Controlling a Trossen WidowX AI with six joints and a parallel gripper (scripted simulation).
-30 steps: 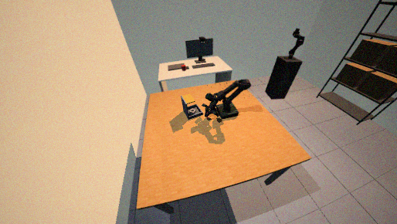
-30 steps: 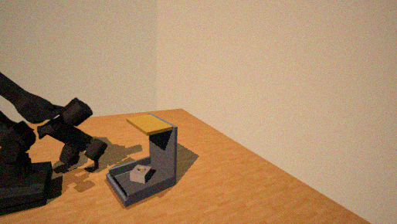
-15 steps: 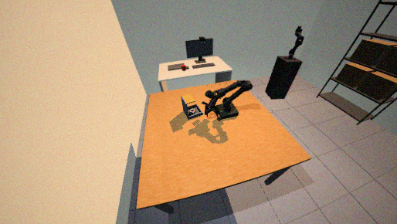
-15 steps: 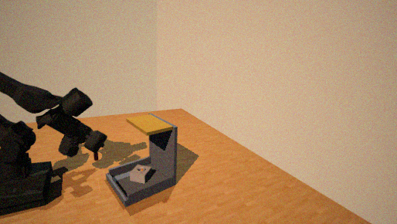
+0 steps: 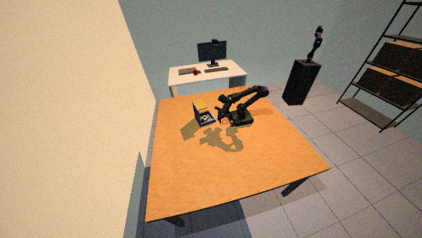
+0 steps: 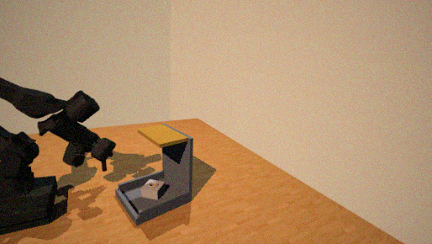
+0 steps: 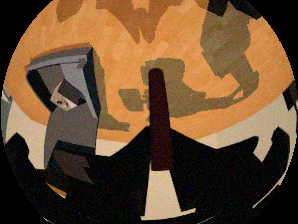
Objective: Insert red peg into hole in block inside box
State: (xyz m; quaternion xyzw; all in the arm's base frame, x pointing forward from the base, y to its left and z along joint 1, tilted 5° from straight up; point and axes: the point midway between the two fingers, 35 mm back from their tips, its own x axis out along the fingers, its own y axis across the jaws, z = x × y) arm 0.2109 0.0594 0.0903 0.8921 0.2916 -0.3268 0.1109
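The back wall lies 200 mm ahead of my gripper tip, 100 mm to the right of it and 10 mm above it. Round my gripper tip: red peg (20 mm behind, 20 mm to the right, 10 mm below); yellow roof (150 mm ahead, 120 mm to the right, 100 mm above).
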